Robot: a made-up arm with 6 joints.
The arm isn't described. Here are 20 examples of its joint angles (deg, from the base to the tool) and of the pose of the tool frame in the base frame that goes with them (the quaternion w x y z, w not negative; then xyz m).
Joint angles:
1: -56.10 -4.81 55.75 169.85 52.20 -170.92
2: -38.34 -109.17 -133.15 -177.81 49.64 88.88
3: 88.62 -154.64 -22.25 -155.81 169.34 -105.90
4: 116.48 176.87 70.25 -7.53 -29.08 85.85
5: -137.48 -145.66 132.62 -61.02 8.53 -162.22
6: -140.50 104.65 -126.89 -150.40 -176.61 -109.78
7: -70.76 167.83 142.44 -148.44 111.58 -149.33
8: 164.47 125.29 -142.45 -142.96 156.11 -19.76
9: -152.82 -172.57 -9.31 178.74 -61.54 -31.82
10: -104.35 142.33 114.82 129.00 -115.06 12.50
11: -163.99 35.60 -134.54 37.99 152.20 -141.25
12: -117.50 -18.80 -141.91 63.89 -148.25 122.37
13: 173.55 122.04 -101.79 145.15 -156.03 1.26
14: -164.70 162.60 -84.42 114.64 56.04 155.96
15: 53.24 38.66 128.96 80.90 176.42 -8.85
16: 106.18 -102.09 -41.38 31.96 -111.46 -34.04
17: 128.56 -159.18 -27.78 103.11 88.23 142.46
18: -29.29 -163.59 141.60 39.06 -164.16 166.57
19: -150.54 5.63 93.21 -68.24 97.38 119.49
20: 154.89 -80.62 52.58 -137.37 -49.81 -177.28
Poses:
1: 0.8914 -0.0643 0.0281 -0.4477 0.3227 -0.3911 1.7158
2: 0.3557 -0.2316 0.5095 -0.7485 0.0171 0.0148 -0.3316
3: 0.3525 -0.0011 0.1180 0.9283 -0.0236 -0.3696 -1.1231
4: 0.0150 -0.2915 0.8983 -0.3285 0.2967 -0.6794 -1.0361
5: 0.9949 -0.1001 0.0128 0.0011 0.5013 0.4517 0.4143
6: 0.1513 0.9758 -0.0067 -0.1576 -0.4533 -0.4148 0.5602
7: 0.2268 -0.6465 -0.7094 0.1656 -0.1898 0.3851 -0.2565
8: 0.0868 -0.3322 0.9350 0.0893 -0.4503 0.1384 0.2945
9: 0.4972 -0.4353 0.7504 -0.0144 0.2125 0.0823 -1.4398
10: 0.5475 -0.2966 -0.2950 0.7247 -0.0459 0.1746 -0.5017
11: 0.8376 0.1760 -0.4677 0.2206 0.1219 -0.0418 0.8942
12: 0.7874 0.2882 -0.2322 -0.4930 0.1588 0.4133 0.4576
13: 0.0258 -0.3409 -0.9328 -0.1140 -0.9738 0.1210 0.3214
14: 0.2724 0.0153 -0.5228 0.8076 -0.9850 -0.4248 -0.3545
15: 0.9421 0.0971 -0.0648 -0.3143 0.3634 0.5483 0.3317
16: 0.6285 -0.6917 0.3310 0.1304 0.3687 -1.0796 -0.5722
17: 0.1164 -0.5814 -0.4045 0.6963 -0.0355 -0.2533 -1.3043
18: 0.1193 0.9757 0.1834 0.0076 -0.4310 0.2406 -0.0527
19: 0.2627 -0.5844 0.5746 0.5092 -0.7484 -0.2813 0.9134
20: 0.0998 0.2257 0.1794 -0.9523 1.0044 -0.5937 1.1666
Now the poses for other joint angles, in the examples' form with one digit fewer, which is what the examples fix.
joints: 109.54 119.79 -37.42 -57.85 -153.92 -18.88
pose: 0.337 0.275 -0.607 0.665 -0.527 1.223 -0.073
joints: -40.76 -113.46 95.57 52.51 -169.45 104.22
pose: 0.106 0.725 0.678 -0.062 -0.740 0.643 0.445
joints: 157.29 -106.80 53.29 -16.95 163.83 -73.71
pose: 0.390 -0.793 -0.223 0.412 1.161 -0.501 0.372
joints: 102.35 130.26 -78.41 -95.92 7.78 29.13
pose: 0.866 -0.422 0.101 0.247 -0.296 1.331 0.244
